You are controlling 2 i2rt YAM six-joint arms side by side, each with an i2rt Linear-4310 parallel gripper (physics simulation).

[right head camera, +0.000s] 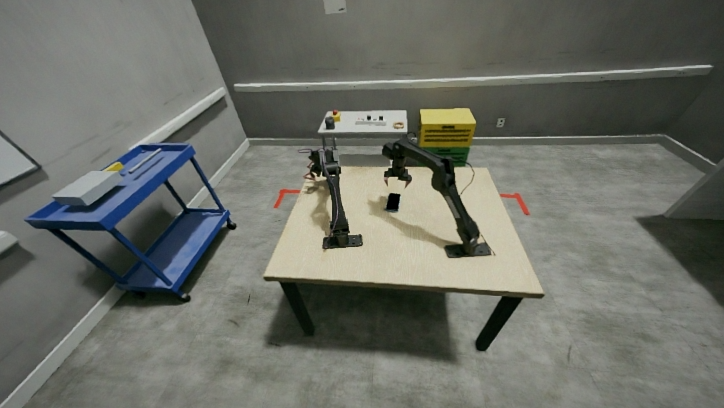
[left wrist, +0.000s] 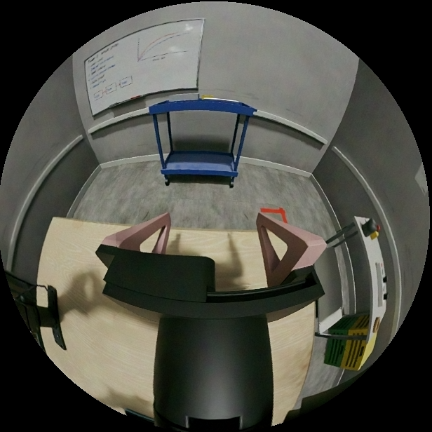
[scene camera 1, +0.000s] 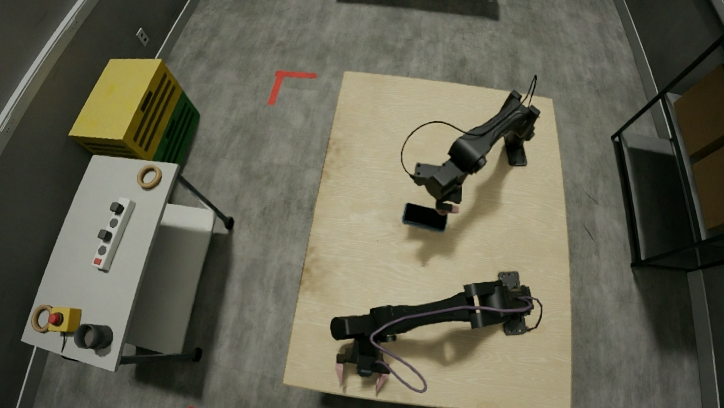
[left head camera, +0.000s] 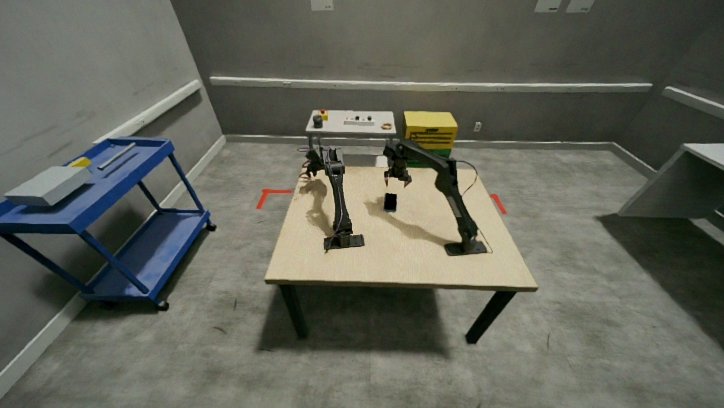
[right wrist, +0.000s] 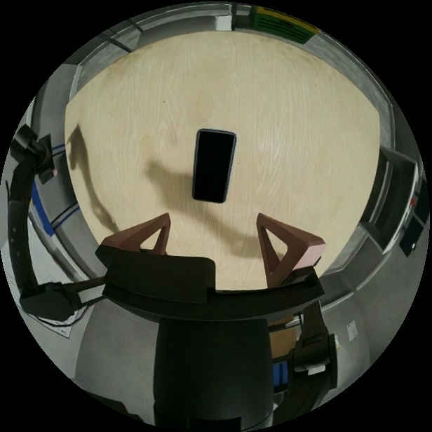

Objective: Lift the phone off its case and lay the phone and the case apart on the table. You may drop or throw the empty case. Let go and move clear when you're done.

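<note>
The black-screened phone [left head camera: 390, 202] [right head camera: 393, 202] [scene camera 1: 424, 216] [right wrist: 214, 165] lies face up on the wooden table [left head camera: 405, 268], seated in its case [right wrist: 231, 165], whose thin blue-grey rim shows around it. My right gripper [left head camera: 397, 184] [right head camera: 397, 184] [scene camera 1: 448, 209] [right wrist: 213, 217] is open and empty, pointing down above the table near one short end of the phone. In the right wrist view the phone lies beyond the gap between the fingertips, with its long side running roughly up the picture. My left gripper [scene camera 1: 359, 390] [left wrist: 213, 217] is open and empty, far from the phone near the table's left edge.
A blue cart [left head camera: 45, 220] stands left of the table. A white side table [left head camera: 349, 126] and stacked yellow and green crates [left head camera: 430, 124] stand behind it. A purple cable [scene camera 1: 420, 387] loops beside the left arm, and a black cable [scene camera 1: 401, 152] arcs beside the right arm.
</note>
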